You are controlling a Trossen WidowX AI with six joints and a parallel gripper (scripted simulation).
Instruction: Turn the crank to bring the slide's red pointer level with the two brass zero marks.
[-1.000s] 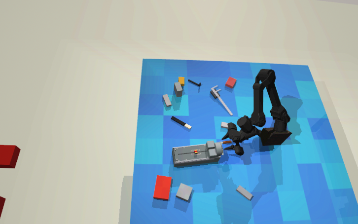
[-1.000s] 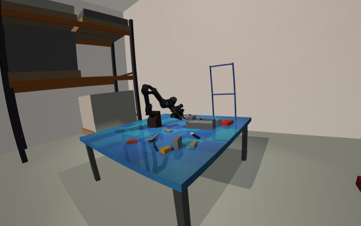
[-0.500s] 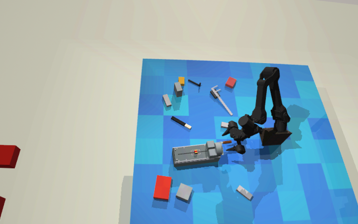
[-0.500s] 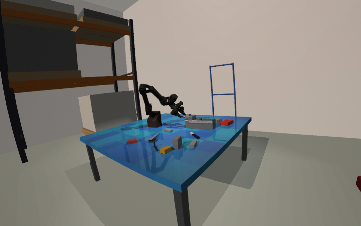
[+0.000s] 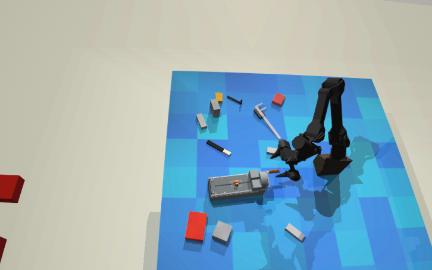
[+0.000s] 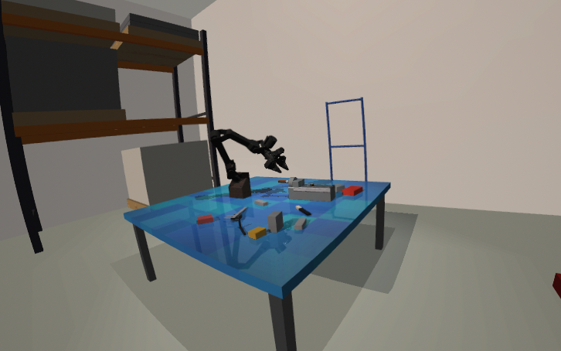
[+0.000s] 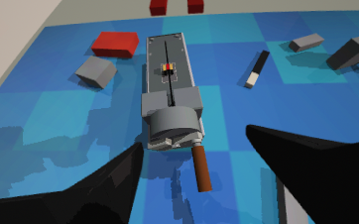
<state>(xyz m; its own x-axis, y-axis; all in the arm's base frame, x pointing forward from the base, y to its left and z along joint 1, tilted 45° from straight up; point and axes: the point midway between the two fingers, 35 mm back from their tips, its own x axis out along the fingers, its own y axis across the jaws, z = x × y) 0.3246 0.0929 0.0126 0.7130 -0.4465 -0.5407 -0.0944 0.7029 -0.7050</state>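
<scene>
The brown crank handle lies 20 mm behind my gripper tip, 10 mm to the right of it and 60 mm below it. Also, from my gripper tip: red block 160 mm behind, 510 mm to the right, 150 mm below; then red pointer 160 mm ahead, 30 mm to the left, 80 mm below; then black key 90 mm ahead, 500 mm to the right, 150 mm below.
</scene>
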